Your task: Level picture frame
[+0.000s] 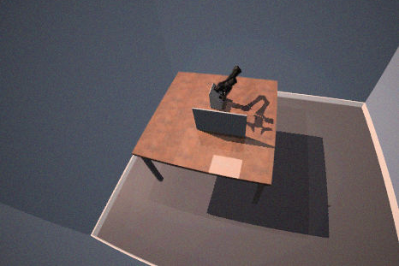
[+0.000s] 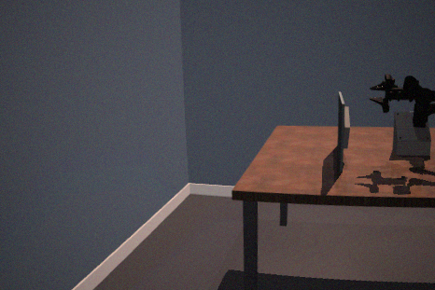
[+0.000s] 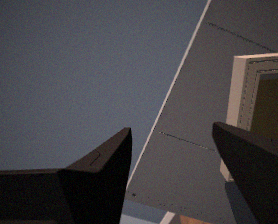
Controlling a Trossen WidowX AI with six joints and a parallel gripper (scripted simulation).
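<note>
The picture frame is 120 mm ahead of my gripper tip, 10 mm to the right of it and 170 mm below it. The rest, counted from my gripper tip: grey wall panel: 130 mm ahead, 10 mm to the right, 170 mm below.
</note>
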